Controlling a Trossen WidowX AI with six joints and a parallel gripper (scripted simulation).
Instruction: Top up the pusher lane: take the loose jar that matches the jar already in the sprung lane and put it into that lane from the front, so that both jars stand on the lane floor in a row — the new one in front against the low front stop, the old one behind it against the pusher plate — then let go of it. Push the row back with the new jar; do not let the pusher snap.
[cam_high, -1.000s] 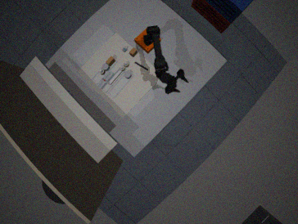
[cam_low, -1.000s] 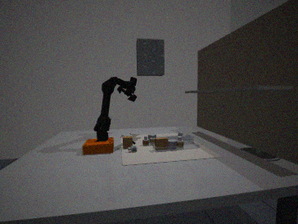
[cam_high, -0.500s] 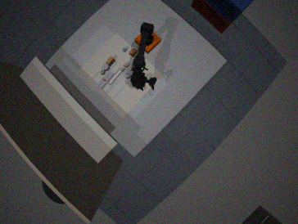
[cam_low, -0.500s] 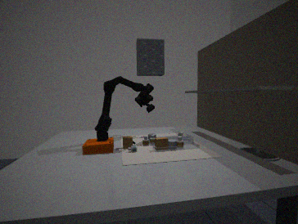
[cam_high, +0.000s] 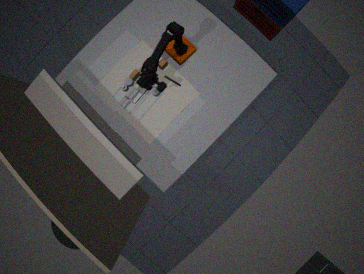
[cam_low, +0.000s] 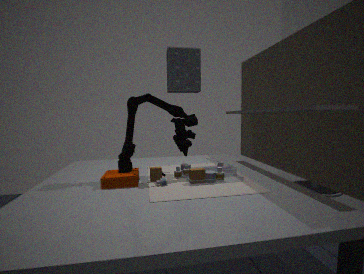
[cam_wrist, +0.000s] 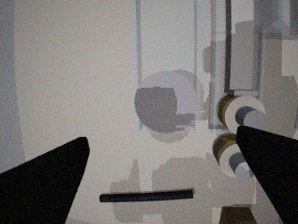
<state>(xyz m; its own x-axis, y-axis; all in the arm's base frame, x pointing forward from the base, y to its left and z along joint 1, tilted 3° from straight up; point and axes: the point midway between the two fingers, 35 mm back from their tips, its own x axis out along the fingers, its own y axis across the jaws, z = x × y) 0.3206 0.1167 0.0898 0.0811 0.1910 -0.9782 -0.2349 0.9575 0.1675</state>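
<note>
Right now the brown block is 160 mm behind my gripper tip, 130 mm to the right of it and 80 mm below it. From my gripper tip the other things lie so: lane: 170 mm ahead, 100 mm below, 70 mm to the right; then thin black stick: 140 mm behind, 110 mm below, 10 mm to the left.
</note>
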